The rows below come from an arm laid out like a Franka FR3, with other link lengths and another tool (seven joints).
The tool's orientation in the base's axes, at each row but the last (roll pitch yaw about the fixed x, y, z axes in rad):
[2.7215, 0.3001, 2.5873]
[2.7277, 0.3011, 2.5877]
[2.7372, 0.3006, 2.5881]
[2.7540, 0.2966, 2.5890]
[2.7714, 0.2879, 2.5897]
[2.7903, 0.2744, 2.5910]
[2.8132, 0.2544, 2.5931]
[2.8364, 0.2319, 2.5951]
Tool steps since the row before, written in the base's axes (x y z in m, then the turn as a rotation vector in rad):
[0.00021, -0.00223, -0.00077, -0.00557, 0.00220, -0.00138]
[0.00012, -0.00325, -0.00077, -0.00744, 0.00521, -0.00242]
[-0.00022, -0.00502, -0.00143, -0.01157, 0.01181, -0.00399]
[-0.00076, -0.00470, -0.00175, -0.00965, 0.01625, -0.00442]
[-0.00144, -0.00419, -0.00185, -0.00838, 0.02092, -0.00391]
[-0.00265, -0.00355, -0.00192, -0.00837, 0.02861, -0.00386]
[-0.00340, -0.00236, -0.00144, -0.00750, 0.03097, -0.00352]
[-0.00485, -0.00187, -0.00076, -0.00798, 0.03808, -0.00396]
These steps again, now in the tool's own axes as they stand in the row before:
[-0.00106, -0.00209, 0.00031, 0.00604, -0.00080, -0.00082]
[-0.00150, -0.00298, 0.00008, 0.00938, 0.00063, -0.00014]
[-0.00192, -0.00486, 0.00020, 0.01651, 0.00402, 0.00069]
[-0.00123, -0.00491, 0.00038, 0.01730, 0.00837, 0.00270]
[-0.00041, -0.00477, 0.00035, 0.01847, 0.01301, 0.00356]
[0.00091, -0.00474, 0.00012, 0.02232, 0.01956, 0.00475]
[0.00198, -0.00390, -0.00030, 0.02271, 0.02204, 0.00512]
[0.00326, -0.00393, -0.00123, 0.02681, 0.02775, 0.00637]

